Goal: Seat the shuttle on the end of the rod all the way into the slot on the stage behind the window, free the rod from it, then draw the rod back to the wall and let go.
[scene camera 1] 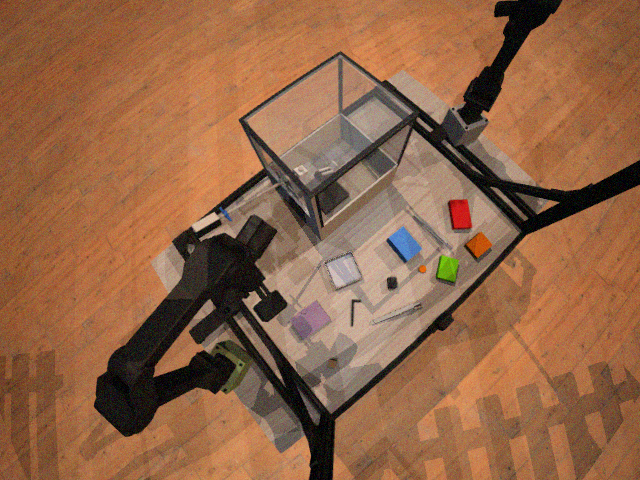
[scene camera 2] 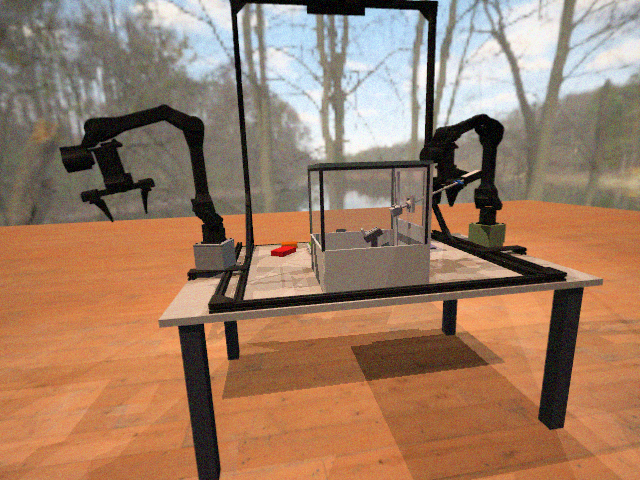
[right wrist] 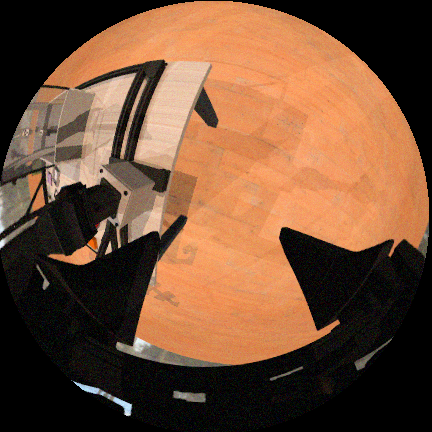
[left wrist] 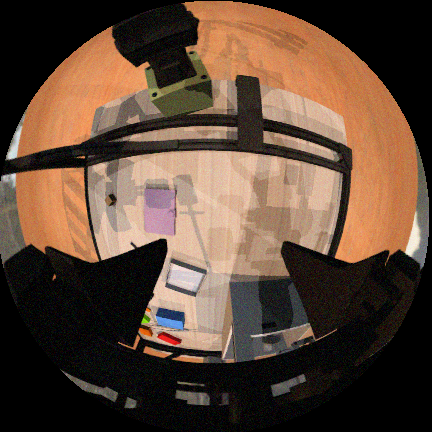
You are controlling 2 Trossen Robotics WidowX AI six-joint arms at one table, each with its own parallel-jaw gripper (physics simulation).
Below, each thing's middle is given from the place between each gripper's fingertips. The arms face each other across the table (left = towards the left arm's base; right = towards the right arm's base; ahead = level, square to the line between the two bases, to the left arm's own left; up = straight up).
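Labels:
The thin rod [scene camera 1: 207, 224] has my left hand 150 mm short of it, 130 mm to the left of it and 70 mm below it. Counting from my left hand again, there's the framed tile [scene camera 1: 343, 270], which is 190 mm to the right, 100 mm behind and 180 mm below, and the glass-walled box [scene camera 1: 335, 136], 370 mm to the right, 130 mm ahead and 20 mm below.
The glass-walled box is 130 mm ahead of my right hand, 700 mm to the left of it and 40 mm below it. From that same right hand, the thin rod is 930 mm to the left, 150 mm ahead and 50 mm above, while the framed tile is 880 mm to the left, 100 mm behind and 200 mm below.

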